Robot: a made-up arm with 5 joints.
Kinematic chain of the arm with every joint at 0, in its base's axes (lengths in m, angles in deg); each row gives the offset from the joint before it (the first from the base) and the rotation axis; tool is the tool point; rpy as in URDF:
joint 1: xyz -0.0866 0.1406 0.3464 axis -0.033 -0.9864 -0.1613
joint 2: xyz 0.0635 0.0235 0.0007 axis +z
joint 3: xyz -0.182 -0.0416 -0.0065 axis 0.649 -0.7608 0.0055
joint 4: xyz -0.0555 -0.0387 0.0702 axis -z
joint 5: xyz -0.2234 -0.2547 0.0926 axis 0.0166 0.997 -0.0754
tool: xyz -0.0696 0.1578 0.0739 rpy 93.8 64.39 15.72
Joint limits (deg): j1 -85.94..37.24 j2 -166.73..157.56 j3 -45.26..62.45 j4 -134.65..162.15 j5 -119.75..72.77
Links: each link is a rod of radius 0.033 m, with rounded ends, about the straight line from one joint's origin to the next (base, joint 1, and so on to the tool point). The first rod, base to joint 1, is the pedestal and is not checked.
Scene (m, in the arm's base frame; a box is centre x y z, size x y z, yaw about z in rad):
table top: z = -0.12
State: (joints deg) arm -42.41 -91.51 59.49 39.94 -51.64
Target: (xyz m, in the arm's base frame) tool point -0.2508 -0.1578 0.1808
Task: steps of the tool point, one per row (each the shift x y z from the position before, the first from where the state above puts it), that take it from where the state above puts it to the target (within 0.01 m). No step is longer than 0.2 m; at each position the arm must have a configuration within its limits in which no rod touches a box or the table.
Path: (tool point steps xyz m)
1: -0.1478 -0.0383 0.0358
2: -0.1324 -0.0896 0.0189
3: -0.0973 -0.1316 -0.0020
4: -0.0470 -0.1569 -0.0201
5: 0.0107 -0.1614 -0.0300
6: 0.0657 -0.1448 -0.0279
7: 0.1080 -0.1109 -0.0141
8: 0.1302 -0.0664 0.0084

